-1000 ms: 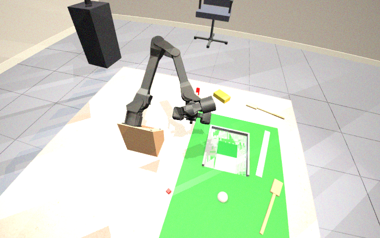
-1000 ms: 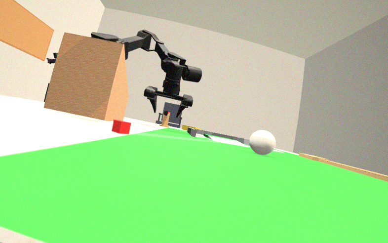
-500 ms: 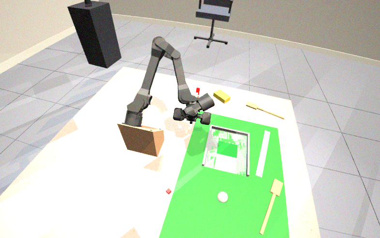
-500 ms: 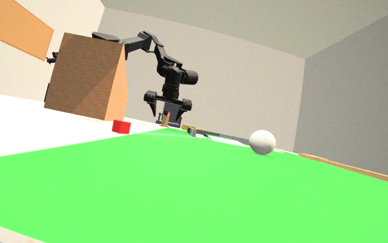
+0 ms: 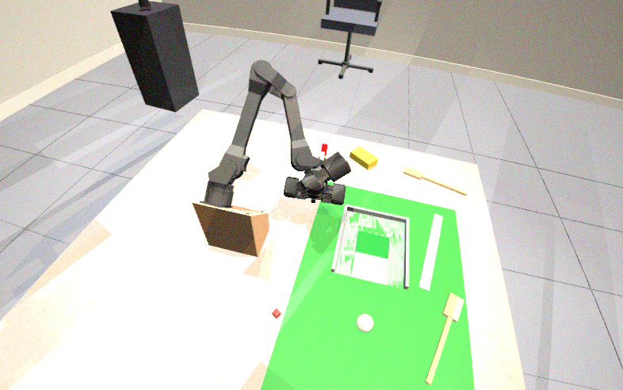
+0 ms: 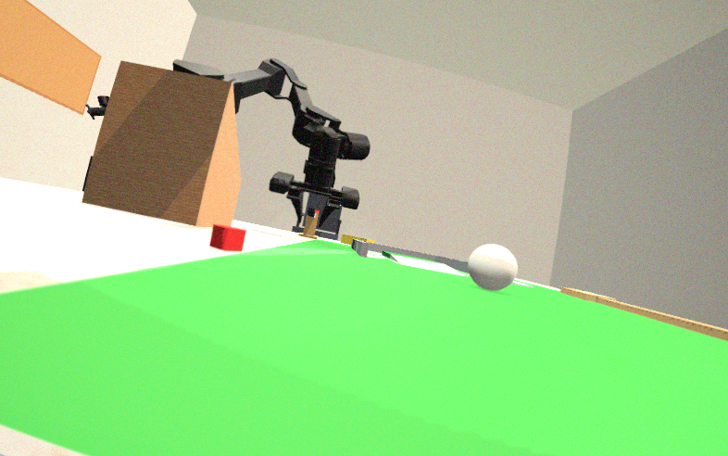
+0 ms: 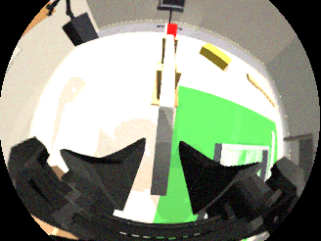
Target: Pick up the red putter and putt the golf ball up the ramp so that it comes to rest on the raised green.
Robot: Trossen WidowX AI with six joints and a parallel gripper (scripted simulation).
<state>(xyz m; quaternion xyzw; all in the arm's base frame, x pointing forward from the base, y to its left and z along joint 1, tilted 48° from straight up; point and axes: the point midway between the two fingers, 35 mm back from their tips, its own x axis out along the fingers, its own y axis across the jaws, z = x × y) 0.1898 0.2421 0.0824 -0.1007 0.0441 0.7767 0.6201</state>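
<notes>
My gripper tip is now 10 cm to the right of the red putter, 3 cm past it and 2 cm below it. Also, from my gripper tip: yellow block 30 cm to the left, 11 cm ahead, 2 cm below; white strip 41 cm ahead, 4 cm to the right, 3 cm below; green mat 28 cm ahead, 22 cm to the right, 4 cm below.
</notes>
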